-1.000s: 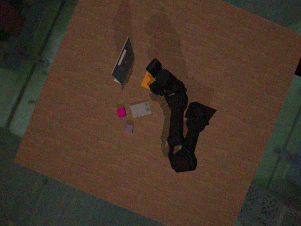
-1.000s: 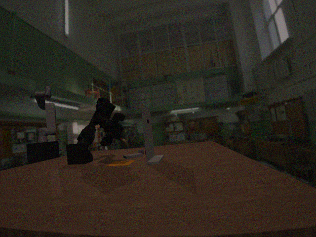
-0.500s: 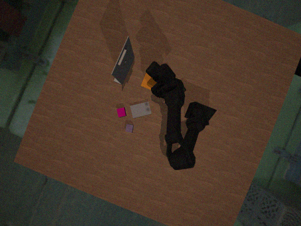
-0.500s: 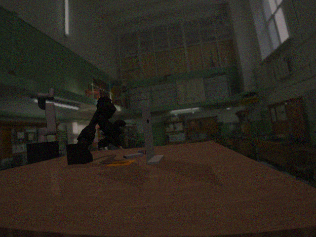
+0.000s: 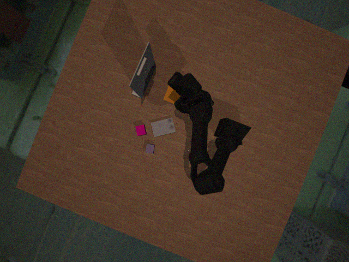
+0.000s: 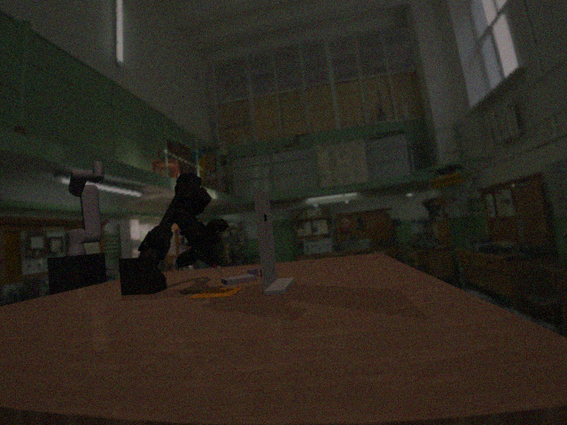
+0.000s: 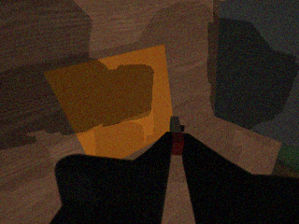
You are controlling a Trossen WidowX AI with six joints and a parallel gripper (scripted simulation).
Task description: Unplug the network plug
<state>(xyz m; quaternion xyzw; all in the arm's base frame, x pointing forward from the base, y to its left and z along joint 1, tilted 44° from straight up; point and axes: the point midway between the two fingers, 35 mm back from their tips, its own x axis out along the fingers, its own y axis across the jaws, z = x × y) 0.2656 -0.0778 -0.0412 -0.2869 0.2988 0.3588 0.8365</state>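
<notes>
The orange marked square lies 70 mm below my gripper tip and 10 mm behind it. Also, from my gripper tip: network plug: 10 mm ahead; upright grey panel: 150 mm ahead, 50 mm above, 10 mm to the left; grey flat plate: 190 mm to the left, 70 mm below.
</notes>
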